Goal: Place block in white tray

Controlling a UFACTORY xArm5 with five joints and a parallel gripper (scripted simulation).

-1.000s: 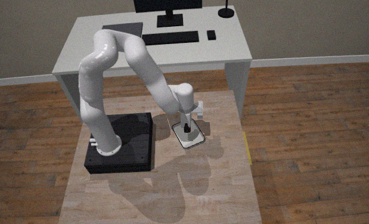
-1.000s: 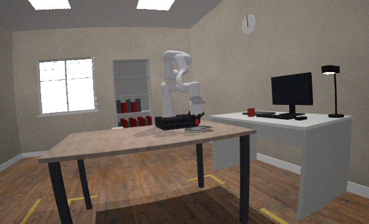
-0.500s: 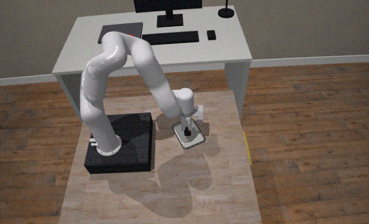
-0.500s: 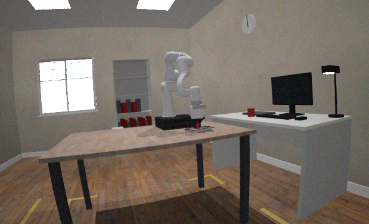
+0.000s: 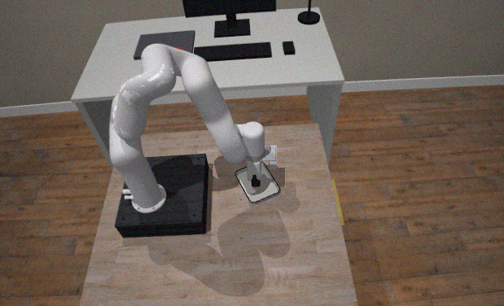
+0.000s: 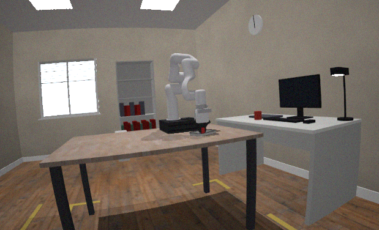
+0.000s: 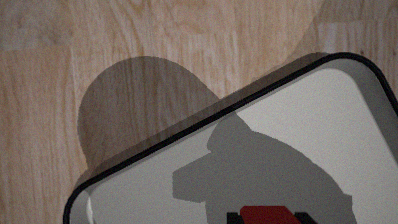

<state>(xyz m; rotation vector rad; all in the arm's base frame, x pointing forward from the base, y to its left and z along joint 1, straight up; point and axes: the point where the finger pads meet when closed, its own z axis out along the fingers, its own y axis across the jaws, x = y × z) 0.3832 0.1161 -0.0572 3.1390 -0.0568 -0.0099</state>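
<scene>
The red block is right at my hand. From my hand the other things lie so: white tray 2 cm below.
</scene>
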